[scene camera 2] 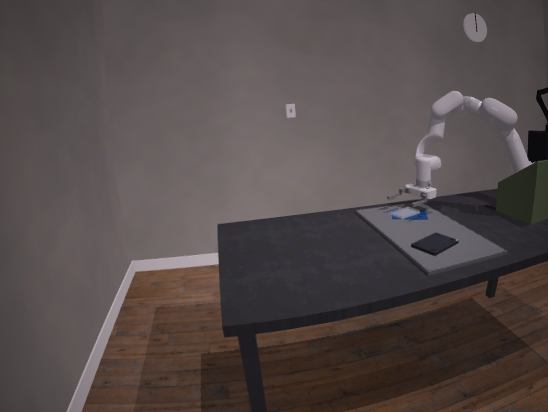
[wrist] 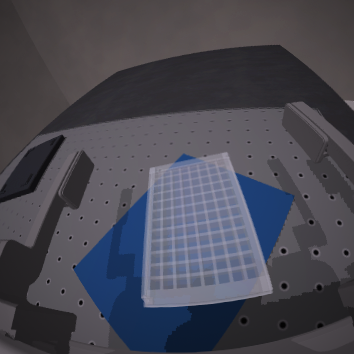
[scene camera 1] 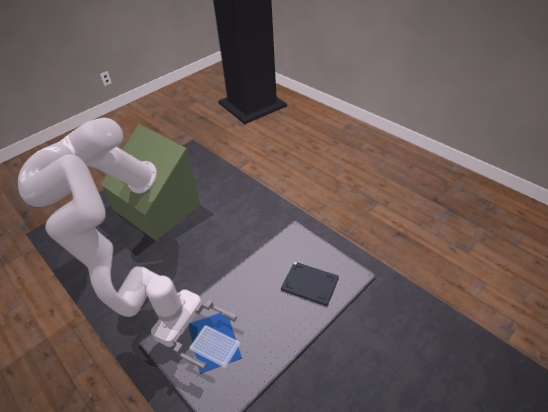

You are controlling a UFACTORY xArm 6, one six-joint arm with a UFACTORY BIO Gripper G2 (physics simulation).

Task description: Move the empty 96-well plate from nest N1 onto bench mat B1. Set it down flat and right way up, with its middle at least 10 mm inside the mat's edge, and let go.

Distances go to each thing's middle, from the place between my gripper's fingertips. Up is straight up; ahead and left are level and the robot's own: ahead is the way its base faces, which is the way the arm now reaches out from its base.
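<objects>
The clear 96-well plate (scene camera 1: 219, 348) has my hand 6 cm above it, 3 cm past it and 1 cm to the left of it. Counting from my hand, the dark nest N1 (scene camera 1: 310, 283) is 36 cm to the left, 6 cm below and 4 cm behind, and going by their middles it is the farthest from my hand of the things named here. As for the blue bench mat B1 (scene camera 1: 218, 322), I find it 7 cm below my hand, 5 cm behind it and 1 cm to the right of it.
</objects>
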